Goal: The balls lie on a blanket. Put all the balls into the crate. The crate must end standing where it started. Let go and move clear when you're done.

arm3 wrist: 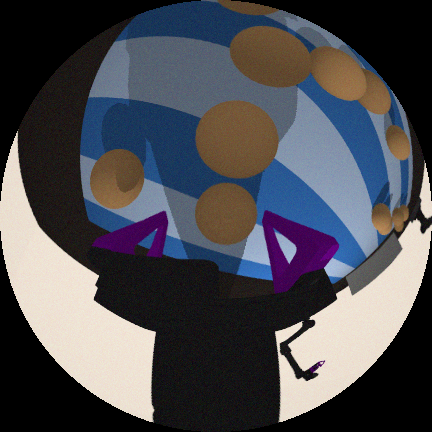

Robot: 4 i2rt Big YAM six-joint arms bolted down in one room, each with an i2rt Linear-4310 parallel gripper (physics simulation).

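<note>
Several brown balls lie on the blue-and-white striped blanket [320, 130]. In the arm3 wrist view, one ball [226, 213] shows between the fingertips of arm3's gripper [216, 214], with gaps on both sides; the gripper is open and holds nothing. A larger-looking ball [236, 139] lies just beyond it, and another ball [117, 178] lies to the left. Farther up are a ball [271, 56], a ball [338, 73] and others. A small group, including a ball [382, 219], lies at the right. I cannot make out the crate for certain.
A grey panel [375, 265] stands by the blanket's right corner; I cannot tell whether it is part of the crate. The dark table [55, 165] shows at the left. Another arm [286, 348] with purple fingers shows small at the lower right. Part of an arm [424, 222] shows at the right edge.
</note>
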